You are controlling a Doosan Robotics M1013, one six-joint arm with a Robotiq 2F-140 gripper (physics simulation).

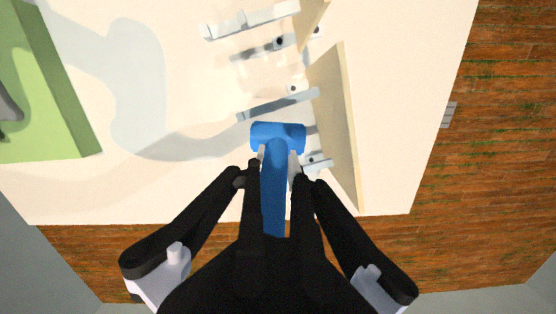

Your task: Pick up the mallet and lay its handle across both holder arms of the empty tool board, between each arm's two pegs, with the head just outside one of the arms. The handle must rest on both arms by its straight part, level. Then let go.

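Places are measured from the arm's base along level axes (x back, y right, z up), in millimetres.
Where they show: gripper, fingertip midpoint: (276,155).
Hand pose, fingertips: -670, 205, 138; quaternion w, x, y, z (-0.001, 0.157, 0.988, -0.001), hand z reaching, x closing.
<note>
Things, the pixels of their centre, and the offset from my fingertips, as dx, dy, dz. "spot": a spot on its surface instead. Level surfaces: height alone.
- blue mallet at the middle of its body: (271,193) +10, +27, +51
- pale upright tool board at the middle of its body: (302,137) -54, +6, -97
- second pale board at a spot on its surface: (309,22) spot: -70, -171, -63
- cream table top at its surface level: dz -200
My gripper (276,155) is shut on the blue mallet (274,195), holding its handle close below the head. The head lies crosswise at the handle's far end, and the handle runs back toward the gripper's palm. A pale upright tool board (352,135) stands right of the mallet. One of its grey holder arms (280,104) reaches left just beyond the head. Another grey arm (320,165) shows to the right of the fingers, partly hidden by them. The head appears in the space between these two arms, touching neither as far as I can see. The pegs are hard to make out.
A second pale board (309,22) with a light holder arm (255,19) stands at the top. A green tray (60,85) with a dark grey object (10,107) lies at the left. The cream table top (395,100) ends at the right and bottom above a wooden floor (495,150).
</note>
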